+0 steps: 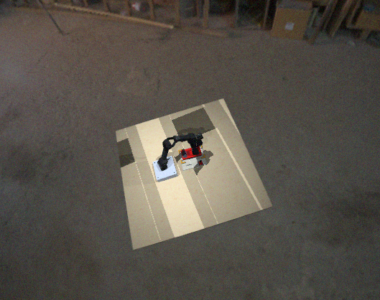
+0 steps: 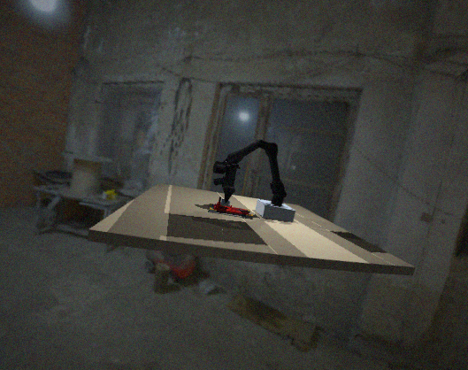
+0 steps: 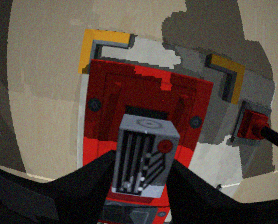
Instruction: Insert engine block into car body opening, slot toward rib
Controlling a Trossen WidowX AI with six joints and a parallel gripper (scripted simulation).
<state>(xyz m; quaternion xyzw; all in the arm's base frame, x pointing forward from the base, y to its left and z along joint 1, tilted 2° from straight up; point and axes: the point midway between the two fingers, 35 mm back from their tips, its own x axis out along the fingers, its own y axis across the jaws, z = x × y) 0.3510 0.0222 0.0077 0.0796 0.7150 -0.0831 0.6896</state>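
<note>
The engine block lies 10 mm below my gripper tip.
</note>
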